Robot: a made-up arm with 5 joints. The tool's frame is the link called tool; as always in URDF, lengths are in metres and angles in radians. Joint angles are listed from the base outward. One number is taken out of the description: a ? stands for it. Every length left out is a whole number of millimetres.
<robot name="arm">
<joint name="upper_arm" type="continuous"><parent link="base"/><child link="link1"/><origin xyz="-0.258 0.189 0.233" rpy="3.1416 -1.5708 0"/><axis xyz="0 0 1"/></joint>
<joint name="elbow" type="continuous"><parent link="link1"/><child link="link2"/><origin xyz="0.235 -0.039 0" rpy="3.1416 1.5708 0"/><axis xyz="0 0 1"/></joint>
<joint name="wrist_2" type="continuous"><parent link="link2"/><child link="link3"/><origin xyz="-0.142 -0.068 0" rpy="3.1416 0 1.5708"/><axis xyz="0 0 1"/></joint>
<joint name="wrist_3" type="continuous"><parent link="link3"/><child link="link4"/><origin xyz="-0.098 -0.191 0" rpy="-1.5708 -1.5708 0"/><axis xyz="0 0 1"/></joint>
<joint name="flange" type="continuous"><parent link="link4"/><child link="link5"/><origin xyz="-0.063 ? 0" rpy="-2.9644 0.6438 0.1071"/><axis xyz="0 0 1"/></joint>
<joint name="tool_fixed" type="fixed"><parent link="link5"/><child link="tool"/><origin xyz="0.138 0.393 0" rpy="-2.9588 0.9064 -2.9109"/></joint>
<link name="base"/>
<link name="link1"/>
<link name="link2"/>
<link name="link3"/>
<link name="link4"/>
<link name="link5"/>
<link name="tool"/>
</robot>
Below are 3 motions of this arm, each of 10 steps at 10 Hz.
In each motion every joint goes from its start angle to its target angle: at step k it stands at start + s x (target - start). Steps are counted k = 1, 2, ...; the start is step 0. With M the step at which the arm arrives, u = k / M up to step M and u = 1 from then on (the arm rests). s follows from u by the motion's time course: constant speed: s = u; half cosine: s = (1 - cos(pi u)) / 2; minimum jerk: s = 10 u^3 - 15 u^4 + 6 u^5.
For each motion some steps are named. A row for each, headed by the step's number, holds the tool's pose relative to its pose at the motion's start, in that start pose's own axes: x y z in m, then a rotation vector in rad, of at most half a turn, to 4 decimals.
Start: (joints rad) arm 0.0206 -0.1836 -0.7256 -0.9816 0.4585
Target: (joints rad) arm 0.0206 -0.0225 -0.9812 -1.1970 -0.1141
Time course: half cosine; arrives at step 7
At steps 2, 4, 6, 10:
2: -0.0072 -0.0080 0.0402 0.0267 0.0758 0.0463
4: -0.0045 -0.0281 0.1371 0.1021 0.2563 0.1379
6: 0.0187 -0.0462 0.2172 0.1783 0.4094 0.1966
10: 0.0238 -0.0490 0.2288 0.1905 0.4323 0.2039

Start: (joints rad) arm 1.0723 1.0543 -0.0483 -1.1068 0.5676
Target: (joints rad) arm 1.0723 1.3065 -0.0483 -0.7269 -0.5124
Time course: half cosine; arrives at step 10
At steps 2, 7, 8, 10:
2: -0.0152 -0.0201 0.0543 0.1082 0.0457 0.0610
7: 0.0022 -0.2997 0.3430 0.9591 0.3041 0.4054
8: 0.0191 -0.3551 0.3604 1.1019 0.3280 0.4440
10: 0.0347 -0.4027 0.3679 1.2265 0.3437 0.4739

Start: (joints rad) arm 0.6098 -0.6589 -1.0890 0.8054 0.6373
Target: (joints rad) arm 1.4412 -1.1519 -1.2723 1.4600 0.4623
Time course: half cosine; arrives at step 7
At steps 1, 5, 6, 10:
1: -0.0131 -0.0041 -0.0041 0.0058 -0.0115 0.0250
5: -0.1698 -0.0787 -0.0712 0.0028 -0.0478 0.3935
6: -0.1881 -0.0892 -0.0818 -0.0133 -0.0292 0.4463
10: -0.1938 -0.0923 -0.0854 -0.0199 -0.0211 0.4633

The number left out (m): 0.035
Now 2 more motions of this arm.
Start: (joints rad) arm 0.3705 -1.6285 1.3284 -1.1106 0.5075
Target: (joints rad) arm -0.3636 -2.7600 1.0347 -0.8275 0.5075
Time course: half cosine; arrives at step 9
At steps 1, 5, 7, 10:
1: -0.0105 0.0046 -0.0049 -0.0048 -0.0283 -0.0023
5: -0.1891 0.0488 -0.1688 -0.1143 -0.5336 0.0925
7: -0.2533 0.0192 -0.2934 -0.1887 -0.7659 0.2448
10: -0.2697 -0.0058 -0.3431 -0.2211 -0.8457 0.3229

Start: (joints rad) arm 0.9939 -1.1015 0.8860 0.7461 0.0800
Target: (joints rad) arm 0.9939 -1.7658 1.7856 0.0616 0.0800
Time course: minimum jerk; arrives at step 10
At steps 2, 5, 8, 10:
2: -0.0354 -0.0245 0.0059 -0.0418 0.0538 0.0717
5: -0.2353 -0.2974 0.1086 -0.3378 0.3687 0.6874
8: -0.2146 -0.6498 0.2643 -0.5370 0.5017 1.4028
10: -0.1921 -0.6938 0.2828 -0.5512 0.5047 1.5019

